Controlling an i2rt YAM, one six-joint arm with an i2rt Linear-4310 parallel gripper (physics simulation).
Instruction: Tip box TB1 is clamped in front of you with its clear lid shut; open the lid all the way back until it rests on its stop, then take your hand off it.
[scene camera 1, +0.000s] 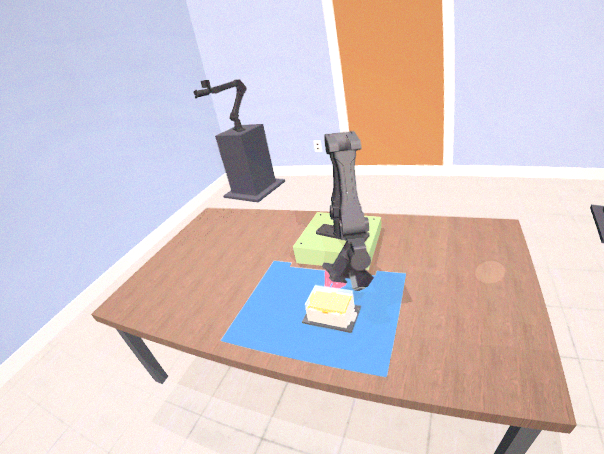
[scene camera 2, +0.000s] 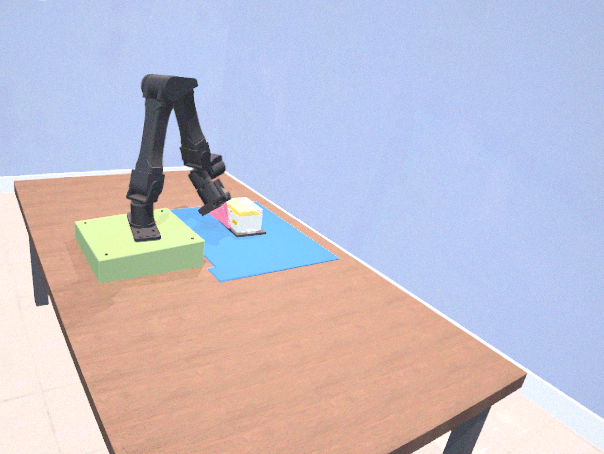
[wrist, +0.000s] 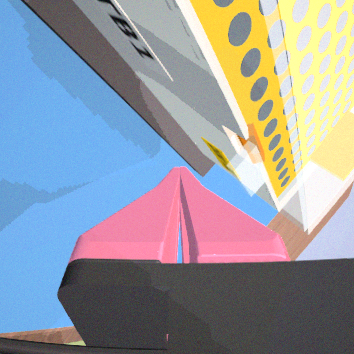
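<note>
The wrist view, too, shows the gripper, which is shut and holds nothing. A lid is part of the scene as well.
</note>
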